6 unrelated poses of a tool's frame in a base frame.
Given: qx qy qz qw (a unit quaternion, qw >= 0); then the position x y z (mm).
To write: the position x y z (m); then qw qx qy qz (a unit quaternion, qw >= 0). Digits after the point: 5 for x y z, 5 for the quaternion.
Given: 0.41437, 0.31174, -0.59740, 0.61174, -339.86, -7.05, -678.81
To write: -0.33986, -0.00705, -0.67881, 0.61174, 0.41437, 0.31174, -0.59740
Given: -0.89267, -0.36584, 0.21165, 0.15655, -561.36, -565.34, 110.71
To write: -0.56136, -0.56534, 0.11071, 0.15655, -0.89267, -0.36584, 0.21165
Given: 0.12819, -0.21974, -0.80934, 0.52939, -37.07, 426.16, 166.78
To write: -0.03707, 0.42616, 0.16678, 0.52939, 0.12819, -0.21974, -0.80934
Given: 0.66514, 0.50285, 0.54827, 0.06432, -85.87, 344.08, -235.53
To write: -0.08587, 0.34408, -0.23553, 0.06432, 0.66514, 0.50285, 0.54827
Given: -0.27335, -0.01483, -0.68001, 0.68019, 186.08, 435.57, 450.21
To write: 0.18608, 0.43557, 0.45021, 0.68019, -0.27335, -0.01483, -0.68001
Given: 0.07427, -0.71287, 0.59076, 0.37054, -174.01, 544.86, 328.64
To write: -0.17401, 0.54486, 0.32864, 0.37054, 0.07427, -0.71287, 0.59076
